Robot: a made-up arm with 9 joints.
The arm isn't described. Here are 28 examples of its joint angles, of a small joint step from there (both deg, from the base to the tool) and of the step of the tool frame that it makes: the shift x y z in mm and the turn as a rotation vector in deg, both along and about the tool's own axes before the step.
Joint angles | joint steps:
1: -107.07 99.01 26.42 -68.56 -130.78 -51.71 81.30 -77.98 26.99 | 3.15 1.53 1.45 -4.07 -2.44 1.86 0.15 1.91 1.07
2: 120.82 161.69 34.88 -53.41 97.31 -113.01 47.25 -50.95 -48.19 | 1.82 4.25 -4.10 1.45 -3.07 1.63 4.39 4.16 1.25
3: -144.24 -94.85 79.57 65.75 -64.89 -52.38 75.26 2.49 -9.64 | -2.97 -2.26 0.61 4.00 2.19 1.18 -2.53 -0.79 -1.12
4: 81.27 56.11 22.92 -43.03 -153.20 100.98 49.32 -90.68 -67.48 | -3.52 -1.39 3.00 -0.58 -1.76 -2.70 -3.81 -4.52 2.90
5: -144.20 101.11 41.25 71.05 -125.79 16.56 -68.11 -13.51 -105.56 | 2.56 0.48 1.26 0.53 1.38 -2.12 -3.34 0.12 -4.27
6: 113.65 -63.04 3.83 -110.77 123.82 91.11 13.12 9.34 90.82 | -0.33 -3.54 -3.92 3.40 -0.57 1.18 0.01 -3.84 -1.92
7: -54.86 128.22 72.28 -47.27 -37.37 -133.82 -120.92 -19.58 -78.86 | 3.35 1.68 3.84 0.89 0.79 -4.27 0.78 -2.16 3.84
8: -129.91 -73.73 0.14 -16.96 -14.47 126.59 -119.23 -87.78 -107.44 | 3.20 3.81 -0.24 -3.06 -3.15 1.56 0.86 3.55 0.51
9: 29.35 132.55 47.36 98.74 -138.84 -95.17 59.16 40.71 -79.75 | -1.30 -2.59 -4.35 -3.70 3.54 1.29 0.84 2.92 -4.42
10: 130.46 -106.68 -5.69 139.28 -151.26 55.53 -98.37 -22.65 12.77 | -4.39 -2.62 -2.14 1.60 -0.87 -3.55 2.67 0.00 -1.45
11: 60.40 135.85 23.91 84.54 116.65 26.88 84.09 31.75 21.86 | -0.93 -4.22 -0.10 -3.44 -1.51 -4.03 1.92 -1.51 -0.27
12: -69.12 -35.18 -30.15 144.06 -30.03 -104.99 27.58 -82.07 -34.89 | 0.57 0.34 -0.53 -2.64 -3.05 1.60 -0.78 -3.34 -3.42
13: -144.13 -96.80 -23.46 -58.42 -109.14 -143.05 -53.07 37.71 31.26 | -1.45 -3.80 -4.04 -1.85 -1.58 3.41 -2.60 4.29 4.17
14: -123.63 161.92 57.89 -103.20 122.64 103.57 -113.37 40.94 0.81 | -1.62 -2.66 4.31 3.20 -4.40 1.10 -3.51 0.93 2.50
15: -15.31 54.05 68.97 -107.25 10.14 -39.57 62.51 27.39 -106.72 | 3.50 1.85 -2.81 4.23 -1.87 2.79 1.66 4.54 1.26
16: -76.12 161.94 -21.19 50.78 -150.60 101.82 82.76 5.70 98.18 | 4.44 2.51 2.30 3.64 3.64 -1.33 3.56 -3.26 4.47
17: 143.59 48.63 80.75 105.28 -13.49 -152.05 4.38 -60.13 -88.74 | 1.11 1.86 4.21 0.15 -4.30 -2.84 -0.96 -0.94 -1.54
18: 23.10 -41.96 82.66 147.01 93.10 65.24 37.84 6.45 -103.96 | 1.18 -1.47 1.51 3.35 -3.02 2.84 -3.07 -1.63 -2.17
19: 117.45 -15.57 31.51 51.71 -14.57 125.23 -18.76 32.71 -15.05 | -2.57 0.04 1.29 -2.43 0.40 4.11 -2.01 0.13 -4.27
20: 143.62 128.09 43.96 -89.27 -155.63 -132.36 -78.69 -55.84 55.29 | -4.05 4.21 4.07 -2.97 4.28 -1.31 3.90 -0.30 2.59
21: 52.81 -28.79 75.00 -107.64 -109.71 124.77 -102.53 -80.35 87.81 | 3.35 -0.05 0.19 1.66 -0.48 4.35 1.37 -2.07 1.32
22: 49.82 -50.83 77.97 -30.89 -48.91 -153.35 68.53 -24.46 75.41 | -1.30 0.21 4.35 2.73 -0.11 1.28 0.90 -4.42 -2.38
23: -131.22 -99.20 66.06 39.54 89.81 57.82 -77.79 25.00 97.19 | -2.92 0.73 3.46 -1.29 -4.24 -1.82 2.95 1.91 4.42
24: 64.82 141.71 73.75 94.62 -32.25 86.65 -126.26 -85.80 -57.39 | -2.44 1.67 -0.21 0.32 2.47 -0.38 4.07 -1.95 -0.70
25: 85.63 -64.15 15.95 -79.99 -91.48 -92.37 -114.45 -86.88 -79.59 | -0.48 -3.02 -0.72 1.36 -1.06 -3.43 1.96 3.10 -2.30
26: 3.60 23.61 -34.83 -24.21 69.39 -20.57 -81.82 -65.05 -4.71 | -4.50 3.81 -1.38 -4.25 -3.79 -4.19 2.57 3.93 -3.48
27: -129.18 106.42 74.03 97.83 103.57 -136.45 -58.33 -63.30 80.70 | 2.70 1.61 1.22 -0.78 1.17 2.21 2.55 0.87 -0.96
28: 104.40 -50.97 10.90 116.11 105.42 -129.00 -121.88 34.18 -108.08 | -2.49 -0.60 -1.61 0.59 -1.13 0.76 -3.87 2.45 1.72
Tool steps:
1: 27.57 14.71 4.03 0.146 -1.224 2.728
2: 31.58 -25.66 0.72 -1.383 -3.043 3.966
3: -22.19 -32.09 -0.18 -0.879 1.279 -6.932
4: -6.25 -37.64 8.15 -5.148 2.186 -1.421
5: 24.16 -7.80 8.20 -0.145 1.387 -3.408
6: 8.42 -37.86 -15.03 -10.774 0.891 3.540
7: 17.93 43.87 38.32 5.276 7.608 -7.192
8: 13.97 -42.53 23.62 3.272 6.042 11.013
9: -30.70 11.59 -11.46 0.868 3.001 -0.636
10: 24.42 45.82 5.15 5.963 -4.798 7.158
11: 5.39 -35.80 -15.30 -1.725 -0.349 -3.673
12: -9.46 37.86 -5.34 3.479 -1.192 1.204
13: -11.40 -9.30 -17.93 -4.199 2.011 -8.475
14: -99.35 -70.71 9.45 -4.972 10.698 3.770
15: -6.20 -62.76 -10.96 -7.069 2.007 1.723
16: -14.47 12.53 34.07 -2.662 -4.965 8.281
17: 72.03 -6.38 -18.60 -3.029 -9.367 -4.587
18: 21.22 40.42 17.15 6.363 -1.447 -3.052
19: 12.21 -3.63 -3.46 -2.725 -5.709 1.882
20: -55.81 67.85 6.30 6.547 6.583 -1.956
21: -29.15 -25.83 10.13 -1.458 1.616 -4.517
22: 8.87 -6.47 -34.03 1.656 3.403 3.227
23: -10.16 52.94 -4.09 7.075 1.787 -0.055
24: 12.02 -16.18 -6.50 2.105 -2.228 3.752
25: 20.22 29.82 1.96 4.296 -3.135 -1.966
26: 84.43 33.44 -7.45 0.550 -9.599 -2.945
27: -20.36 -23.39 -5.72 -2.109 1.573 -4.362
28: -19.09 15.83 -0.16 1.488 3.684 3.631
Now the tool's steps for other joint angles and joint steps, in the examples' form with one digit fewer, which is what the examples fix.
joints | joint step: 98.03 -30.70 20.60 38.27 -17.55 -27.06 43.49 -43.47 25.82 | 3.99 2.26 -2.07 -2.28 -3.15 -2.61 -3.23 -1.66 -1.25
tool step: -39.5 7.1 -35.7 -0.82 7.00 -1.08
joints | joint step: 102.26 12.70 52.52 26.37 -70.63 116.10 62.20 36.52 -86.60 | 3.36 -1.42 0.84 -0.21 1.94 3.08 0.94 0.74 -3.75
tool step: 28.2 10.1 9.9 0.01 -5.51 1.40
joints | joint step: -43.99 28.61 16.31 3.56 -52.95 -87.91 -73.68 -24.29 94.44 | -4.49 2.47 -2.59 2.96 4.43 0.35 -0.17 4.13 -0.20
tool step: -46.3 23.6 -22.5 4.65 3.64 -5.55
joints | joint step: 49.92 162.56 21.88 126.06 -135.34 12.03 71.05 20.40 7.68 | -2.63 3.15 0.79 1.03 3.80 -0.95 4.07 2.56 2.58
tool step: 31.6 -19.8 24.1 -1.42 -4.81 -4.20
